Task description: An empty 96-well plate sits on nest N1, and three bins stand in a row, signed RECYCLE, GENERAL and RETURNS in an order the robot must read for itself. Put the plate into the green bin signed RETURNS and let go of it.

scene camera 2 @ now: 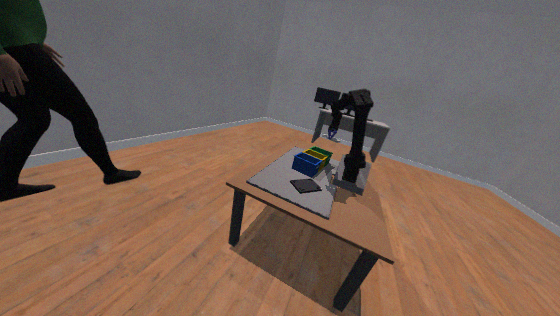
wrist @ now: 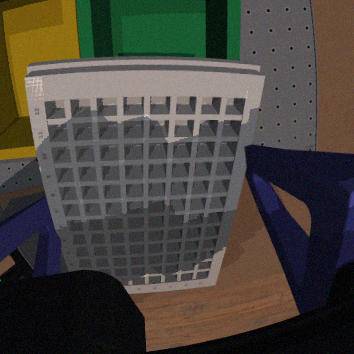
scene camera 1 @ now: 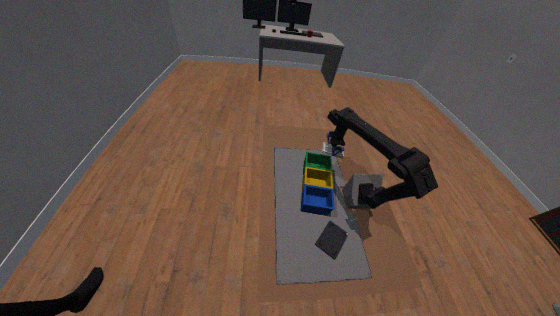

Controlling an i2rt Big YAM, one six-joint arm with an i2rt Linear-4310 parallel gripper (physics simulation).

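Frame: origin at the arm's base, x up, y ahead, z left, level; millimetres.
Seen in the pictures: gripper, fingertip midpoint: (scene camera 2: 330,138) (wrist: 142,183) (scene camera 1: 331,150); arm's base at its link origin: (scene camera 2: 350,172) (scene camera 1: 364,193).
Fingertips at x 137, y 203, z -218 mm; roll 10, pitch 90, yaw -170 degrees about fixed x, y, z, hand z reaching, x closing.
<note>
Pixels of each thing's top centre, then the offset from my fingertips to it. "spot": a spot on its surface instead. Level surfaces: height alone.
- white 96-well plate at its top centre: (wrist: 144,225) (scene camera 1: 333,148) dx +16, dy -10, dz +3 mm
- green bin at a spot on its surface: (wrist: 165,35) spot: dx -222, dy +38, dz -32 mm
- yellow bin at its top centre: (wrist: 9,69) (scene camera 1: 318,177) (scene camera 2: 315,154) dx -128, dy +63, dz +104 mm
- dark nest at its top centre: (scene camera 1: 332,238) (scene camera 2: 306,183) dx -210, dy +34, dz +437 mm
- grey perforated mat at its surface level: dx -227 mm
- brown table at its surface level: dx -240 mm
My gripper (scene camera 1: 335,145) (scene camera 2: 332,134) (wrist: 142,183) is shut on the white 96-well plate (wrist: 150,87), with a blue finger on each side of it. The plate is raised in the air beside the far end of the bin row. In the wrist view the green bin (scene camera 1: 318,161) (wrist: 165,35) shows just beyond the plate's front edge. The yellow bin (scene camera 1: 318,178) (wrist: 42,50) is in the middle of the row, and the blue bin (scene camera 1: 318,199) (scene camera 2: 306,164) is at the near end. The signs cannot be read. The dark nest (scene camera 1: 332,240) (scene camera 2: 305,186) holds no plate.
The bins and nest stand on a grey perforated mat (scene camera 1: 295,250) (wrist: 280,80) on the brown table (scene camera 2: 370,235). The arm's base block (scene camera 1: 376,180) stands beside the mat. A desk (scene camera 1: 300,45) with monitors is far behind. A person (scene camera 2: 30,100) in green stands left of the table.
</note>
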